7 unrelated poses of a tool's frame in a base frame.
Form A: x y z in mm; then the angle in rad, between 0 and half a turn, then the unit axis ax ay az.
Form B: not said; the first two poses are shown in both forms.
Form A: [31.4 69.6 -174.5 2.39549 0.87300 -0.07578 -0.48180]
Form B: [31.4 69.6 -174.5 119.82 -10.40 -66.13]
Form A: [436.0 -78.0 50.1 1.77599 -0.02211 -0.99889 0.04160]
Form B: [436.0 -78.0 50.1 -2.25 -101.64 4.23]
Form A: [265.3 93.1 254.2 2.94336 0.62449 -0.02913 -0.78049]
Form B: [265.3 93.1 254.2 105.32 -4.91 -131.62]
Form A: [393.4 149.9 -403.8 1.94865 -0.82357 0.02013 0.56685]
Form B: [393.4 149.9 -403.8 -91.95 2.25 63.29]
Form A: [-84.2 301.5 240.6 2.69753 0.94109 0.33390 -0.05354]
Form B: [-84.2 301.5 240.6 145.45 51.61 -8.27]
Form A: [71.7 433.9 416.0 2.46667 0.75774 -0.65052 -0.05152]
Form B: [71.7 433.9 416.0 107.09 -91.94 -7.28]
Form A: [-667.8 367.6 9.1 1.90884 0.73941 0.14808 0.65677]
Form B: [-667.8 367.6 9.1 80.87 16.20 71.83]
